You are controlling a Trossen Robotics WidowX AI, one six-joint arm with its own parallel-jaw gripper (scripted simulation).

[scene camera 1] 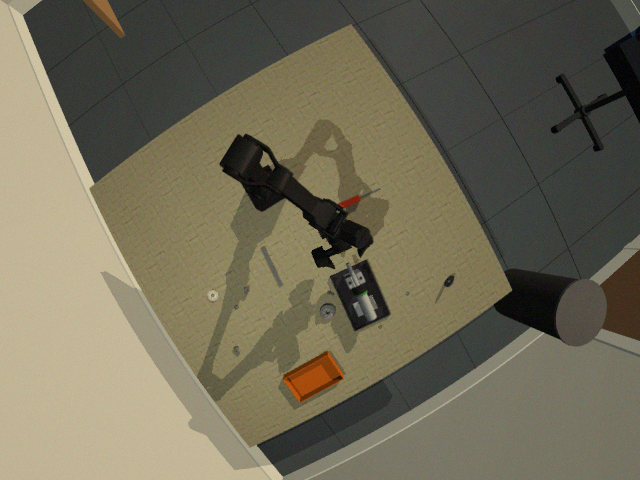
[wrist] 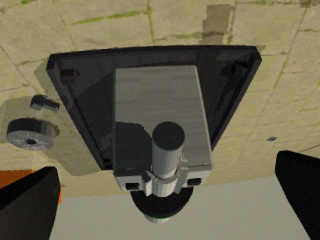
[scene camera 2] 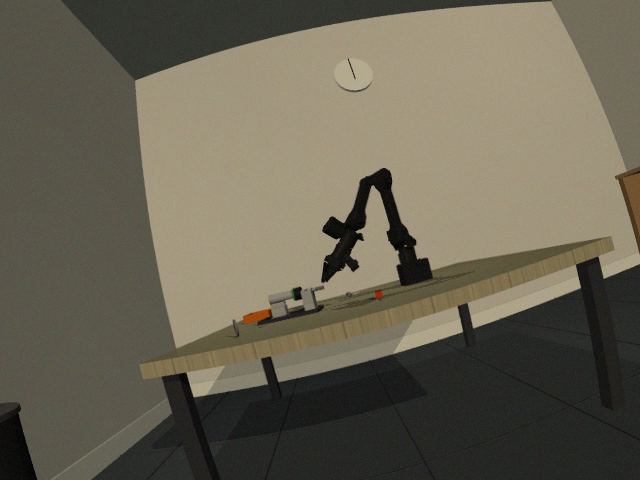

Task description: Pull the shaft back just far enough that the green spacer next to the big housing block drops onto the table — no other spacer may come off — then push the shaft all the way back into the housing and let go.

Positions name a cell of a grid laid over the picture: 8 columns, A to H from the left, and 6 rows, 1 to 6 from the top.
Scene:
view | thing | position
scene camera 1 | my gripper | E4
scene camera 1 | big housing block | E4
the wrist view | my gripper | E5
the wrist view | grey shaft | E4
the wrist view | big housing block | C3
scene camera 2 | my gripper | E4
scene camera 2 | big housing block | D4

